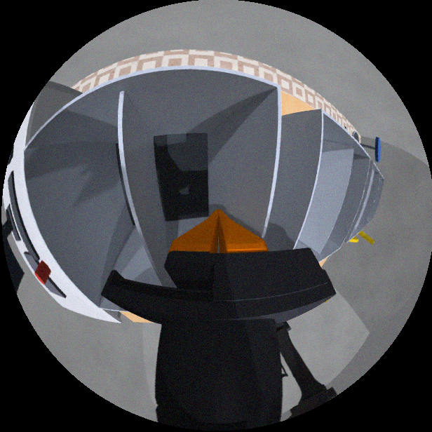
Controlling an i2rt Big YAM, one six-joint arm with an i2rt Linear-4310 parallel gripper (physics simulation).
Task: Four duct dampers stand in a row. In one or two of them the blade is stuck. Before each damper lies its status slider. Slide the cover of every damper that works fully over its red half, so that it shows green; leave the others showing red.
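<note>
My gripper [218, 214] is shut, its orange fingertips together with nothing visible between them. It points into grey open-topped duct housing [240, 125] with thin pale-edged walls. A dark rectangular patch [187, 197] shows inside, just ahead of the tips; whether it is a blade or an opening I cannot tell. Further grey sections [300, 145] stand to the right. At the far left a white strip [30, 240] has several dark slots, and a small red piece [43, 272] sits at one of them near its lower end. No green shows. Which damper this is, and whether its blade is stuck, I cannot tell.
A patterned band [190, 59] runs behind the housings. Light wood [295, 103] shows at the upper right. A blue part [378, 149] and a yellow piece [366, 237] are at the far right. Upright housing walls border the fingers on both sides.
</note>
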